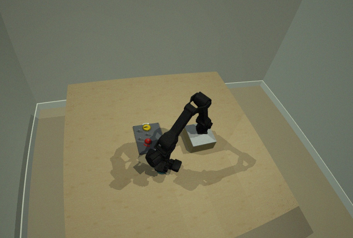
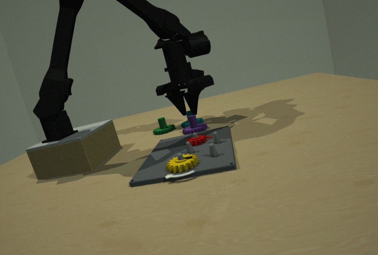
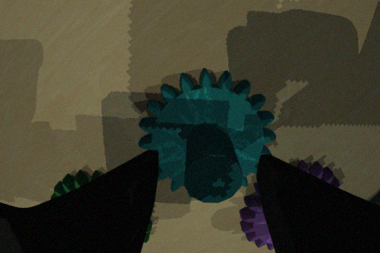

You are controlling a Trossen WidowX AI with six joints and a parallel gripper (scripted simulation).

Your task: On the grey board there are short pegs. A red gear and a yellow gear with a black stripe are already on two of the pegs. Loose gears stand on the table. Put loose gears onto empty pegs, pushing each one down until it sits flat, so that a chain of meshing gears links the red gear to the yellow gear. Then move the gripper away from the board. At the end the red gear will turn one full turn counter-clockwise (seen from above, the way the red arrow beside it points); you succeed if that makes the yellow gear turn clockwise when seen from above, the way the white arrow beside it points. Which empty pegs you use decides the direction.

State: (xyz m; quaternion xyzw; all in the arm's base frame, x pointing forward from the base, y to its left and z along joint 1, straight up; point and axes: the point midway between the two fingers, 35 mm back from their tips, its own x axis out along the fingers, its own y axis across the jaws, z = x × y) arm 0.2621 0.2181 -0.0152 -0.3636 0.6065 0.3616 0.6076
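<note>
Right now the red gear is 190 mm to the right of my gripper tip, 70 mm ahead of it and 10 mm below it. From my gripper tip the other things lie so: teal gear 10 mm below; green gear 80 mm behind, 20 mm to the right, 10 mm below; purple gear 70 mm to the right, 30 mm ahead, 10 mm below.
</note>
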